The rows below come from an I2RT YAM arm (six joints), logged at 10 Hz.
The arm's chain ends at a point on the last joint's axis. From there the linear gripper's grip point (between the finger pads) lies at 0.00 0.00 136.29 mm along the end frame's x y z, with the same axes.
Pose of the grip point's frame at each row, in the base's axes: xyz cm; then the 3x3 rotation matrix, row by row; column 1 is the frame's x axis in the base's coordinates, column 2 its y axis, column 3 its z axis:
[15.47 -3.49 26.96], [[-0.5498 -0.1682 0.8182], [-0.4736 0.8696 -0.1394], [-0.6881 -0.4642 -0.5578]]
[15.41 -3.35 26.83], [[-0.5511 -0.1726 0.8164], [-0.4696 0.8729 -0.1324], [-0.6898 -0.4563 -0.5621]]
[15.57 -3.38 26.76], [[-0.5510 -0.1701 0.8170], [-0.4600 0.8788 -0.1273], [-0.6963 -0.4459 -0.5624]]
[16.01 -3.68 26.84], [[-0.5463 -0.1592 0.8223], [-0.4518 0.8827 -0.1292], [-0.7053 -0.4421 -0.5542]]
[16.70 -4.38 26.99], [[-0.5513 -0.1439 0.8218], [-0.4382 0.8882 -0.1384], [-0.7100 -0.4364 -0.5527]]
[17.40 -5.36 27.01], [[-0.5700 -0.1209 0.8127], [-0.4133 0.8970 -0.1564], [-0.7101 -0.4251 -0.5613]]
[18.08 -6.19 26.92], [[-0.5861 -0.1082 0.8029], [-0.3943 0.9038 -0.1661], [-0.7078 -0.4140 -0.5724]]
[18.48 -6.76 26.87], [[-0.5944 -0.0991 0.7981], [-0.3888 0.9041 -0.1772], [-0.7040 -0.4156 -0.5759]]
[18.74 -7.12 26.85], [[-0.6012 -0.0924 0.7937], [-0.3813 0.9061 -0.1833], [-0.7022 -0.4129 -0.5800]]
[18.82 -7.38 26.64], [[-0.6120 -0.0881 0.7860], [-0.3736 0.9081 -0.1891], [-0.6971 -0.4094 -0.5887]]
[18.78 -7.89 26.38], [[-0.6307 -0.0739 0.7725], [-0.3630 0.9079 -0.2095], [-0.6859 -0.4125 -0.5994]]
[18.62 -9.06 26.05], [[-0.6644 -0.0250 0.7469], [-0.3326 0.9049 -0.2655], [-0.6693 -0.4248 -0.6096]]
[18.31 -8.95 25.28], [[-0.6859 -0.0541 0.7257], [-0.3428 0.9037 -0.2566], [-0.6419 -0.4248 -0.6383]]
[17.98 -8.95 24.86], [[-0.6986 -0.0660 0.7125], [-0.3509 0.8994 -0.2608], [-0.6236 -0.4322 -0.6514]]
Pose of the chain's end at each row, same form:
[4.32 -1.59 34.56], [[-0.5498 -0.1682 0.8182], [-0.4736 0.8696 -0.1394], [-0.6881 -0.4642 -0.5578]]
[4.28 -1.55 34.49], [[-0.5511 -0.1726 0.8164], [-0.4696 0.8729 -0.1324], [-0.6898 -0.4563 -0.5621]]
[4.44 -1.65 34.42], [[-0.5510 -0.1701 0.8170], [-0.4600 0.8788 -0.1273], [-0.6963 -0.4459 -0.5624]]
[4.80 -1.92 34.39], [[-0.5463 -0.1592 0.8223], [-0.4518 0.8827 -0.1292], [-0.7053 -0.4421 -0.5542]]
[5.50 -2.49 34.52], [[-0.5513 -0.1439 0.8218], [-0.4382 0.8882 -0.1384], [-0.7100 -0.4364 -0.5527]]
[6.32 -3.23 34.66], [[-0.5700 -0.1209 0.8127], [-0.4133 0.8970 -0.1564], [-0.7101 -0.4251 -0.5613]]
[7.14 -3.93 34.72], [[-0.5861 -0.1082 0.8029], [-0.3943 0.9038 -0.1661], [-0.7078 -0.4140 -0.5724]]
[7.60 -4.34 34.72], [[-0.5944 -0.0991 0.7981], [-0.3888 0.9041 -0.1772], [-0.7040 -0.4156 -0.5759]]
[7.92 -4.62 34.75], [[-0.6012 -0.0924 0.7937], [-0.3813 0.9061 -0.1833], [-0.7022 -0.4129 -0.5800]]
[8.11 -4.80 34.66], [[-0.6120 -0.0881 0.7860], [-0.3736 0.9081 -0.1891], [-0.6971 -0.4094 -0.5887]]
[8.25 -5.03 34.55], [[-0.6307 -0.0739 0.7725], [-0.3630 0.9079 -0.2095], [-0.6859 -0.4125 -0.5994]]
[8.44 -5.44 34.36], [[-0.6644 -0.0250 0.7469], [-0.3326 0.9049 -0.2655], [-0.6693 -0.4248 -0.6096]]
[8.42 -5.45 33.98], [[-0.6859 -0.0541 0.7257], [-0.3428 0.9037 -0.2566], [-0.6419 -0.4248 -0.6383]]
[8.27 -5.40 33.74], [[-0.6986 -0.0660 0.7125], [-0.3509 0.8994 -0.2608], [-0.6236 -0.4322 -0.6514]]

